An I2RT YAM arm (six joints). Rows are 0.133 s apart.
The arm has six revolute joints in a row. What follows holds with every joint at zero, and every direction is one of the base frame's.
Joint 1 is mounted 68.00 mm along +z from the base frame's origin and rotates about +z.
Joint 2 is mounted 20.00 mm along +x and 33.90 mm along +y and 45.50 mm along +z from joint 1 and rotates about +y.
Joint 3 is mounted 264.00 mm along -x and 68.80 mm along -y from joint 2 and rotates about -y.
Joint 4 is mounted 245.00 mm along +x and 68.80 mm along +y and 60.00 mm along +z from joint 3 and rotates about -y.
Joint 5 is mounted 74.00 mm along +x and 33.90 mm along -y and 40.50 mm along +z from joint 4 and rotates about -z.
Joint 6 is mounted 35.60 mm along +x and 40.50 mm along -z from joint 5 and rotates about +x.
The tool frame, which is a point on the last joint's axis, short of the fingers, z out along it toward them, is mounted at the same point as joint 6; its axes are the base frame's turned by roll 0.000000, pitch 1.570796 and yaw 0.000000 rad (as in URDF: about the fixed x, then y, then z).
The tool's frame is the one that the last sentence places.
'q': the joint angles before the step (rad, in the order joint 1, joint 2, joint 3, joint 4, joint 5, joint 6). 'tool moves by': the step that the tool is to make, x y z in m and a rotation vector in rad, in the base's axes. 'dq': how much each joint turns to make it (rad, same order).
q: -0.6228 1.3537 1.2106 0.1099 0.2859 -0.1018
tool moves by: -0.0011 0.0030 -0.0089 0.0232 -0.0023 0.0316
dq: 0.0024 -0.0132 -0.0382 0.0081 -0.0300 0.0197
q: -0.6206 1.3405 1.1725 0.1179 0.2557 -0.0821
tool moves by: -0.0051 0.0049 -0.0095 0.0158 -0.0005 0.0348
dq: -0.0007 -0.0297 -0.0549 0.0137 -0.0362 0.0115
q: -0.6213 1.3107 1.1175 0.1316 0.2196 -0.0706
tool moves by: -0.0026 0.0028 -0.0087 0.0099 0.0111 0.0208
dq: 0.0001 -0.0157 -0.0394 0.0089 -0.0207 0.0002
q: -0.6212 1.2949 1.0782 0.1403 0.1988 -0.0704
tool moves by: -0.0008 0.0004 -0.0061 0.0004 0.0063 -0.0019
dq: -0.0002 -0.0035 -0.0247 0.0164 0.0019 -0.0033
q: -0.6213 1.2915 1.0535 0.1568 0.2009 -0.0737
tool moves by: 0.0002 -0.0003 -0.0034 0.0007 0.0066 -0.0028
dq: -0.0001 0.0016 -0.0101 0.0066 0.0030 -0.0031
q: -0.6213 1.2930 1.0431 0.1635 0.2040 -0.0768
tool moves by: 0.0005 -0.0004 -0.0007 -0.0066 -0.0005 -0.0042
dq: 0.0005 0.0025 -0.0032 0.0110 0.0051 -0.0048
